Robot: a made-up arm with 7 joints.
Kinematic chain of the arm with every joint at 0, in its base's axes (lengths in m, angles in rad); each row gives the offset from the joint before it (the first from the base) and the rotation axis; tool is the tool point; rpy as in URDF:
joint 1: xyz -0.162 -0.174 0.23 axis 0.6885 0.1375 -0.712
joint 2: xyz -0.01 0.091 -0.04 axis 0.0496 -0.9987 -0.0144
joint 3: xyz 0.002 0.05 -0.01 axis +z
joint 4: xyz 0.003 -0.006 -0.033 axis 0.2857 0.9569 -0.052
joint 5: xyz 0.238 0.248 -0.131 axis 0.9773 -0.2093 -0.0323
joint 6: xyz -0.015 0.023 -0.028 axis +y
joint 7: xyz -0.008 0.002 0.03 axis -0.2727 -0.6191 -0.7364
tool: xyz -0.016 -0.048 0.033 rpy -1.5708 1.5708 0
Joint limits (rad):
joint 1: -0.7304..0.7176
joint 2: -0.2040..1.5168
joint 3: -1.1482..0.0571
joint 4: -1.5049..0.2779
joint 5: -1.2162..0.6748
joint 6: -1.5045..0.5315
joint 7: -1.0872..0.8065
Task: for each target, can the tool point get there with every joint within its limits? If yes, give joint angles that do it. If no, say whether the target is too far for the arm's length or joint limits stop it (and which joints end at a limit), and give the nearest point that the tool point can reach.
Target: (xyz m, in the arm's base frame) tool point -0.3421 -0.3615 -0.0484
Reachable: no: joint limits stop it (at a limit: joint 1, joint 2, joint 3, joint 4, joint 6, joint 7) | nearest point -0.2121 -0.0240 -0.1815 | short by 0.385 m
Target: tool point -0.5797 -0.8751 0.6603
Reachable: no: too far | nearest point -0.2086 -0.3549 0.4631 | short by 0.669 m
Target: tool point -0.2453 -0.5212 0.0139
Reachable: no: joint limits stop it (at a limit: joint 1, joint 3, joint 6, joint 7) | nearest point 0.0529 -0.3300 0.1743 | short by 0.389 m
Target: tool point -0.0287 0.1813 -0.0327
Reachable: yes | joints -0.4779 0.0252 -0.0426 -0.7675 0.4330 -0.9399 0.4831
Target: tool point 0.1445 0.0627 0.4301
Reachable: yes | joints 0.3533 1.0377 -0.0719 -0.1256 -0.5216 -0.0852 -0.6799
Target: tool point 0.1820 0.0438 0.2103
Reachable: yes | joints 0.4898 -0.0403 -0.2997 -0.8734 -0.6538 -0.4022 0.1669
